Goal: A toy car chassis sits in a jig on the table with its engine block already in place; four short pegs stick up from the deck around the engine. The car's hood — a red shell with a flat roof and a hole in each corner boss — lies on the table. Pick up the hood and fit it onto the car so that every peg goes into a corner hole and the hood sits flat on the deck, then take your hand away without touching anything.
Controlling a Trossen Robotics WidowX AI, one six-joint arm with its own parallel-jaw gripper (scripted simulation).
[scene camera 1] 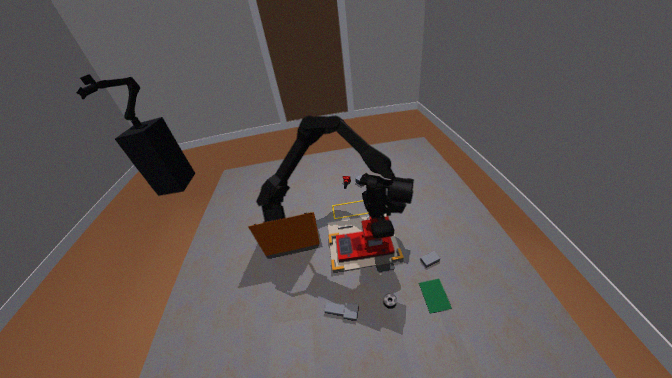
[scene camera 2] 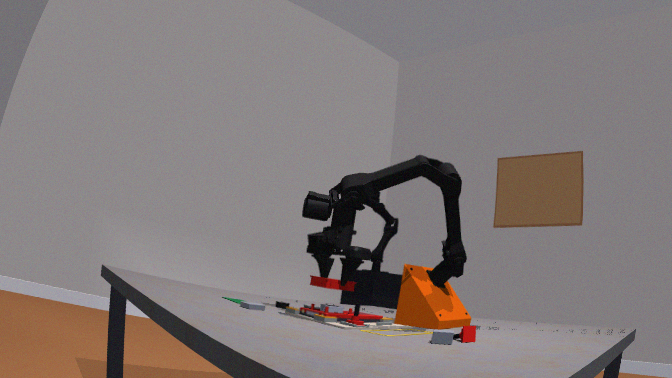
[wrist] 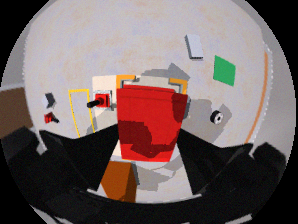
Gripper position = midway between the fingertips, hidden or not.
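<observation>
What my gripper (scene camera 2: 332, 284) is holding is a red hood (wrist: 149, 120). I see the gripper in the wrist view (wrist: 148, 128) as well, and in scene camera 1 (scene camera 1: 377, 228). There is a green plate (scene camera 1: 436, 299) too. And I can see a jig (scene camera 1: 349, 226), which is also visible in the wrist view (wrist: 105, 117) and in scene camera 2 (scene camera 2: 385, 323).
</observation>
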